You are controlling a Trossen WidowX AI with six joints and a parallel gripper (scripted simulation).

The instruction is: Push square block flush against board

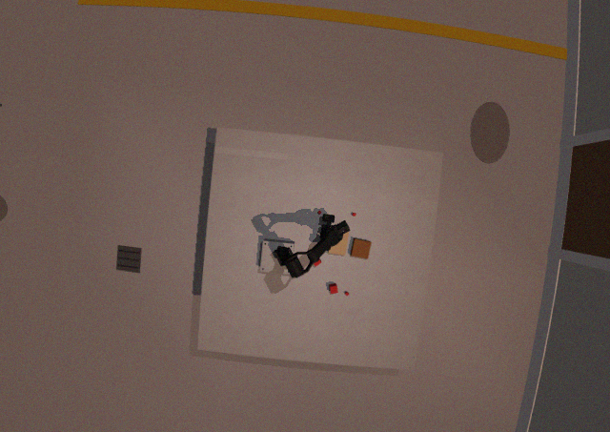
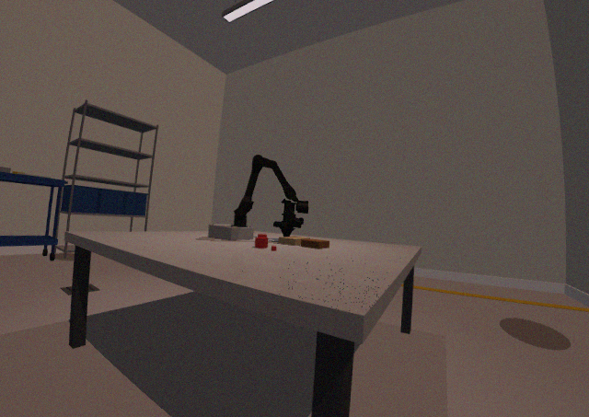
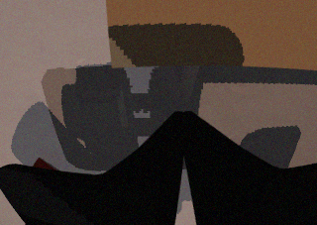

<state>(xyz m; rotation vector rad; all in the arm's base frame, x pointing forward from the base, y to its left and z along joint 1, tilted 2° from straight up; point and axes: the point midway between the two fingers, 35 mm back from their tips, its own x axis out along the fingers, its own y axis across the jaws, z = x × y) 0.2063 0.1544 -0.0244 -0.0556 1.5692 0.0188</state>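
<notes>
Right now my gripper tip is 80 mm short of the board, 40 mm to the left of it and 10 mm below it. Round my gripper tip: square block (220 mm ahead, 60 mm to the right, 10 mm above).
</notes>
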